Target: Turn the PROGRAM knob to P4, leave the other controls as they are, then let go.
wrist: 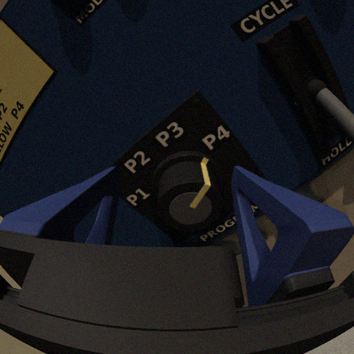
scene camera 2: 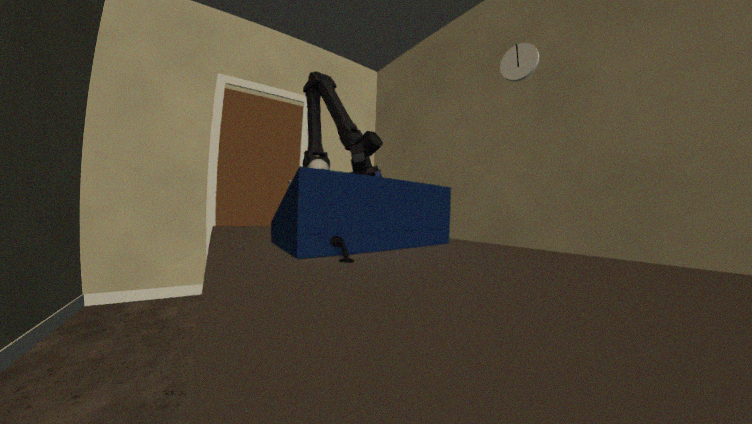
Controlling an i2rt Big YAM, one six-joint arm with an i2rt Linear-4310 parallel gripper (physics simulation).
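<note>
A blue console [scene camera 2: 324,213] is visible, and the wrist view [wrist: 91,91] shows the console as well.
</note>
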